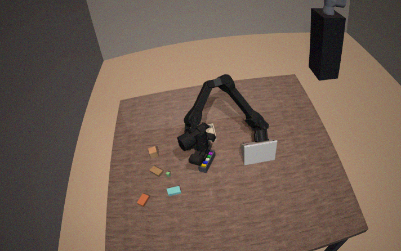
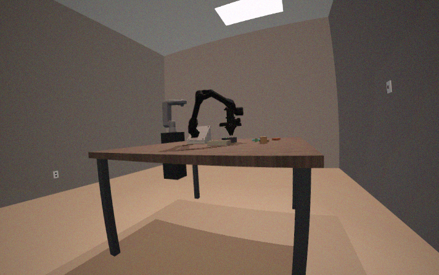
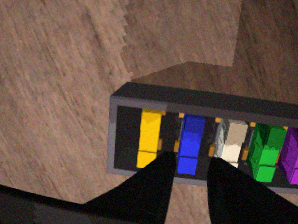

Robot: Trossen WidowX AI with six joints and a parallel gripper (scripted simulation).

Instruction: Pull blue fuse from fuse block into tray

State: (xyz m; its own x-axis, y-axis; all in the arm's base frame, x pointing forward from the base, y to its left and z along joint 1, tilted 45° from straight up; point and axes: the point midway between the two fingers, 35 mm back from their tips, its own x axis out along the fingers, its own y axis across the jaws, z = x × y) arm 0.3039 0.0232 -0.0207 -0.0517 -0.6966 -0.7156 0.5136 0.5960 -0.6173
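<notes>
My gripper tip is 3 cm above the blue fuse. From my gripper tip the other things lie so: beige tray 2 cm behind, 22 cm to the right, 5 cm below; green cube 19 cm ahead, 2 cm to the left, 4 cm below; teal block 17 cm ahead, 13 cm to the left, 5 cm below.
</notes>
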